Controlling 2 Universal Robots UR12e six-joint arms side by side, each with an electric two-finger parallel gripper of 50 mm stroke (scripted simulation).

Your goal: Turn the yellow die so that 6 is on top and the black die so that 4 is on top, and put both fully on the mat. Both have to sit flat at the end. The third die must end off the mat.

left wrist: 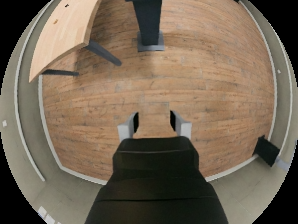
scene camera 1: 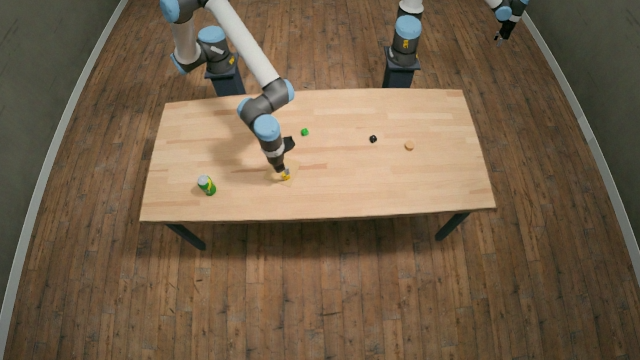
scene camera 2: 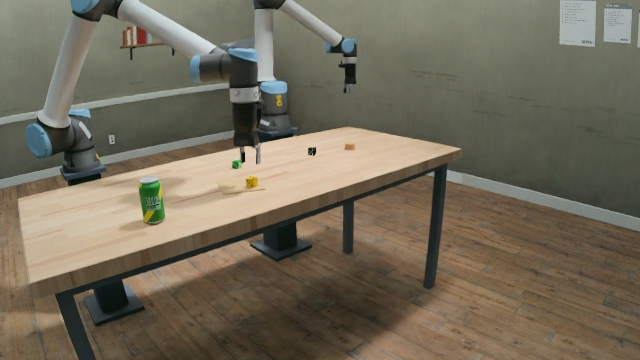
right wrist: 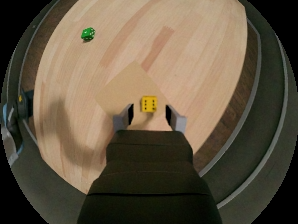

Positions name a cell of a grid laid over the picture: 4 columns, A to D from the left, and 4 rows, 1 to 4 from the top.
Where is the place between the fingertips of my left gripper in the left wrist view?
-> C3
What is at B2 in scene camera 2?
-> My right gripper.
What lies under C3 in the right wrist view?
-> My right gripper.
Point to a tan mat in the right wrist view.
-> B2
